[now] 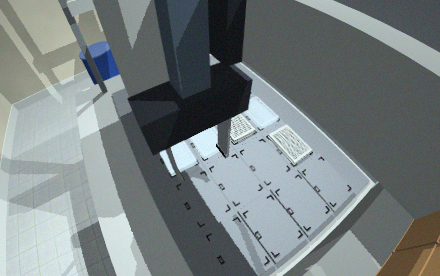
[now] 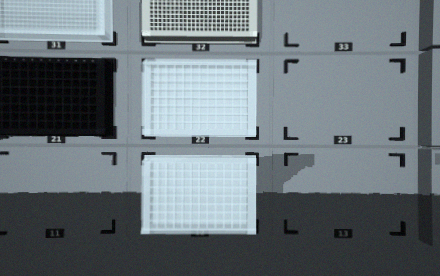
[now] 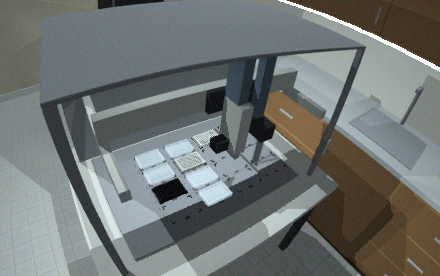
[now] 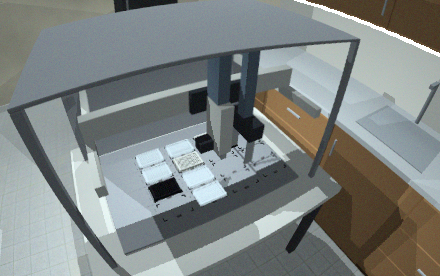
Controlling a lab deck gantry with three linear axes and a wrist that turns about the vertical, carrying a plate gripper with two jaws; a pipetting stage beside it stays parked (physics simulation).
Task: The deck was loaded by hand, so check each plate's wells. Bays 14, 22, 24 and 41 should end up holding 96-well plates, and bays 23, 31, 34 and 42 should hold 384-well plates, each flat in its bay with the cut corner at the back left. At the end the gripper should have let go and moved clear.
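Places are measured from the robot's base along level axes (x right, y down, z ahead), in metres.
Pixels of known places: gripper, fingertip midpoint: (image 1: 200, 162) (image 3: 246, 154) (image 4: 240, 154); robot's base, link origin: (image 3: 173, 223) (image 4: 164, 220).
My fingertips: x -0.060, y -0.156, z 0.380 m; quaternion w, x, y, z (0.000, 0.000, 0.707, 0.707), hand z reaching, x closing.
Ahead of a thing's pixels: the offset from my fingertips to its top centre. "spot": to the spot under its first point.
Coarse-welled white plates lie in bay 12 {spot: dx +0.017, dy +0.142, dz -0.151 m} (image 2: 200, 195) (image 1: 179, 159) (image 3: 215, 193) and bay 22 {spot: dx -0.090, dy +0.142, dz -0.151 m} (image 2: 200, 97) (image 3: 202, 176) (image 4: 197, 176). A coarse-welled black plate {dx -0.090, dy +0.142, dz -0.316 m} (image 2: 55, 97) (image 3: 170, 191) is in bay 21. Fine-welled plates are in bay 31 {spot: dx -0.172, dy +0.143, dz -0.307 m} (image 2: 55, 19) (image 3: 159, 174) (clear) and bay 32 {spot: dx -0.179, dy +0.142, dz -0.151 m} (image 2: 200, 15) (image 1: 242, 127) (image 3: 190, 161) (cream). Pale plates are in bays 41 {dx -0.304, dy +0.142, dz -0.316 m} (image 3: 149, 158) and 42 {dx -0.304, dy +0.142, dz -0.152 m} (image 3: 179, 148) (image 1: 262, 112). A cream plate {dx -0.304, dy +0.142, dz +0.012 m} (image 1: 290, 144) (image 3: 204, 138) is in bay 43. My gripper (image 1: 204, 166) is open and empty above the deck. Cut corners are unclear.
Bay 23 {spot: dx -0.090, dy +0.156, dz +0.012 m} (image 2: 343, 100) and bay 13 {spot: dx +0.020, dy +0.156, dz +0.012 m} (image 2: 343, 195) hold no plate. The parked pipetting stage (image 3: 236, 127) (image 4: 220, 127) stands beside the gripper column. Dark corner posts (image 3: 336, 110) carry the roof (image 3: 190, 45). Deep shadow covers the front row.
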